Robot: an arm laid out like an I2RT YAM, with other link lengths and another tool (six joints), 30 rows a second.
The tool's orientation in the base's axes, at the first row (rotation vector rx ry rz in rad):
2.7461 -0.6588 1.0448
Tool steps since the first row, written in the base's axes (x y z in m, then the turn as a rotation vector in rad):
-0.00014 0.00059 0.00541 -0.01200 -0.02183 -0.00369
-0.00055 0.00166 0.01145 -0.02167 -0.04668 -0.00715
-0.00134 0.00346 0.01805 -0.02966 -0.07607 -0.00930
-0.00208 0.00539 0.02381 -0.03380 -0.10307 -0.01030
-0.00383 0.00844 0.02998 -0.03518 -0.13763 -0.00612
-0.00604 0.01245 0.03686 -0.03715 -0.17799 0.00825
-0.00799 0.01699 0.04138 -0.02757 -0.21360 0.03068
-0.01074 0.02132 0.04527 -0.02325 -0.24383 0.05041
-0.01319 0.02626 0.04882 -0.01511 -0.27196 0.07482
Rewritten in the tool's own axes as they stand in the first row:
0.00326 -0.00064 -0.00431 -0.00272 0.02499 0.00144
0.00659 -0.00162 -0.00939 -0.00268 0.05166 0.00493
0.00978 -0.00309 -0.01531 0.00095 0.08160 0.00967
0.01240 -0.00468 -0.02060 0.00705 0.10766 0.01522
0.01423 -0.00684 -0.02712 0.02105 0.13911 0.02057
0.01588 -0.00968 -0.03470 0.04343 0.17568 0.01948
0.01596 -0.01304 -0.04050 0.07711 0.20262 0.01799
0.01517 -0.01583 -0.04625 0.10363 0.22716 0.01392
0.01414 -0.01928 -0.05172 0.13503 0.24798 0.00806

